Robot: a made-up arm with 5 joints. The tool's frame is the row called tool. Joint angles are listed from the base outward. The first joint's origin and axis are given. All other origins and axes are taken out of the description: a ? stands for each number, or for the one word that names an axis. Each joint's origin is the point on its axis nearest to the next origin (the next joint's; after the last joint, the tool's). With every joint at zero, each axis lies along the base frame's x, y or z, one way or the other. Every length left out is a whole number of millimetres.
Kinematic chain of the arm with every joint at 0, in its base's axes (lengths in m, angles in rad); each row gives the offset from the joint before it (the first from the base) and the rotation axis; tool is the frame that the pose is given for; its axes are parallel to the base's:
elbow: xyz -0.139 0 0.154 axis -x
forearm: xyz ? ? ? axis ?
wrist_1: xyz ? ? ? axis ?
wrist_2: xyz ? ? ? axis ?
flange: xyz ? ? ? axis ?
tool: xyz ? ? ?
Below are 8 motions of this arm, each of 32 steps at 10 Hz.
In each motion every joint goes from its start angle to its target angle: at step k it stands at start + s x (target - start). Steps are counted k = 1, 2, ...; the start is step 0. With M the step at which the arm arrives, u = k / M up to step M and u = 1 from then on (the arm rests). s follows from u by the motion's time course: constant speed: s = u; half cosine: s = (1 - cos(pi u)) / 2; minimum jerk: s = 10 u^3 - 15 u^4 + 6 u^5.
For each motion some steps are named. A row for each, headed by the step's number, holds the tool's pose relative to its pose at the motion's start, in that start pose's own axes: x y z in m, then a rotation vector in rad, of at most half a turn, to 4 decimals.
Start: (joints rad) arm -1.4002 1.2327 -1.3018 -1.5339 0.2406
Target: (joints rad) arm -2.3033 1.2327 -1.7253 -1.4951 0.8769
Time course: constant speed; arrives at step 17
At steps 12, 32:
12: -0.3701 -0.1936 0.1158 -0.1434 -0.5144 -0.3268
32: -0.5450 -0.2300 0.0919 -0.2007 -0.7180 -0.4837

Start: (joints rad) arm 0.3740 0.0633 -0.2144 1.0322 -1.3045
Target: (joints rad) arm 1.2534 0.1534 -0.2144 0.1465 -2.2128
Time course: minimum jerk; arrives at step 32
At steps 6, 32:
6: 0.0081 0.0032 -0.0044 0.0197 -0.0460 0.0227
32: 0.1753 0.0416 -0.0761 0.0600 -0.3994 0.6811

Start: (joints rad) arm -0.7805 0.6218 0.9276 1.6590 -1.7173
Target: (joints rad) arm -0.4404 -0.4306 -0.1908 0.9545 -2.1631
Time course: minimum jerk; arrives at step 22
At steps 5, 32:
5: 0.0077 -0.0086 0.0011 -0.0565 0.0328 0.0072
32: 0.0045 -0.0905 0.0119 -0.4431 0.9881 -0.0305

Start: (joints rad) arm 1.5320 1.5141 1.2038 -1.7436 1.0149
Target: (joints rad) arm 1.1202 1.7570 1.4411 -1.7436 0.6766
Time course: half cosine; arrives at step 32
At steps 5, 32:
5: 0.0038 0.0093 -0.0040 0.0056 0.0059 0.0073
32: 0.0346 0.1689 -0.0754 0.0972 0.1088 0.1224

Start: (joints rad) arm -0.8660 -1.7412 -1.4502 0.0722 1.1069
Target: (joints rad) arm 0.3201 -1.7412 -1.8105 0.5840 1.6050
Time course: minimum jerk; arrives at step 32
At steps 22, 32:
22: 0.2993 0.1047 0.1566 -0.3892 0.0876 1.4287
32: 0.2951 0.1812 0.1780 -0.4032 0.0257 1.7478

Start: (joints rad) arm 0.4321 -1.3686 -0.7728 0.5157 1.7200
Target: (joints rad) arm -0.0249 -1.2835 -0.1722 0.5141 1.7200
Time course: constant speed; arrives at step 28
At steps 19, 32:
19: -0.0332 0.0619 -0.0658 0.3860 0.2651 -0.0997
32: -0.0482 0.1052 -0.0806 0.5849 0.3730 -0.1192

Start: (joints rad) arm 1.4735 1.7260 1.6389 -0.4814 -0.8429
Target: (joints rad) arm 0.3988 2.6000 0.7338 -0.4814 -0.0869
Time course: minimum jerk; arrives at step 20
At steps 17, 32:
17: 0.4255 -0.3349 -0.1590 -0.2282 0.5037 0.5716
32: 0.4339 -0.3435 -0.1684 -0.2304 0.5102 0.5912

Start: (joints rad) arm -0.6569 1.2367 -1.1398 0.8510 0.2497
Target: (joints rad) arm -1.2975 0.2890 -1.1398 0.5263 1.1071
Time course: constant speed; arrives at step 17
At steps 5, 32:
5: -0.0269 -0.0306 -0.0168 -0.1100 -0.5350 -0.0596
32: -0.1268 -0.0227 -0.2863 -0.0795 -1.6148 -0.7444

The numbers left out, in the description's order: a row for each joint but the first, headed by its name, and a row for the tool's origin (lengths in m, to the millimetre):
forearm: xyz 0 0.361 -0.04, axis -x
wrist_1: xyz 0 -0.154 -0.041, axis -z
wrist_2: xyz -0.158 -0.042 0, axis +y
flange: xyz 0.125 0 0.249, axis -x
tool: xyz 0 -0.316 -0.118

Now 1 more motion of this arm.
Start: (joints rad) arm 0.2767 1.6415 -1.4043 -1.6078 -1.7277
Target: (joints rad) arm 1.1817 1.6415 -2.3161 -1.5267 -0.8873
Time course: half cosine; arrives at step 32
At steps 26, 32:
26: -0.0790 -0.4815 0.2837 0.0736 -0.0047 -0.8947
32: -0.1182 -0.5227 0.3020 0.0827 -0.0034 -0.9743

